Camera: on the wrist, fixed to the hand. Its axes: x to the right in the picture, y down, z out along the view.
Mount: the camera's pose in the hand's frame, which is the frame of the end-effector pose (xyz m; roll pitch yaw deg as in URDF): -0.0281 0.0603 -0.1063 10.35 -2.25 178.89
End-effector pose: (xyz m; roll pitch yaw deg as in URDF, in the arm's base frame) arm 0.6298 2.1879 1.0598 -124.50 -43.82 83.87
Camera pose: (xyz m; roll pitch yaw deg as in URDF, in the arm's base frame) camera 0.7479 2.1475 1.0479 133.58 46.00 -97.89
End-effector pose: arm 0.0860 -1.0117 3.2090 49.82 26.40 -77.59
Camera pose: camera 0.1958 -0.9515 3.2013 -40.02 -28.69 103.55
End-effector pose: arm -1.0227 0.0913 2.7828 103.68 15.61 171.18
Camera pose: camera -1.0319 0.0026 2.8710 -94.05 -16.14 -6.27
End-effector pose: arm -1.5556 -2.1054 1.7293 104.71 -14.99 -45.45
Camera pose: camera -1.5278 -2.0089 1.8044 -93.74 14.47 137.09
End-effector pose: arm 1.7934 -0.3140 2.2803 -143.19 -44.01 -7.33
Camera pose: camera 1.7253 -0.4181 2.2960 153.04 46.47 172.00
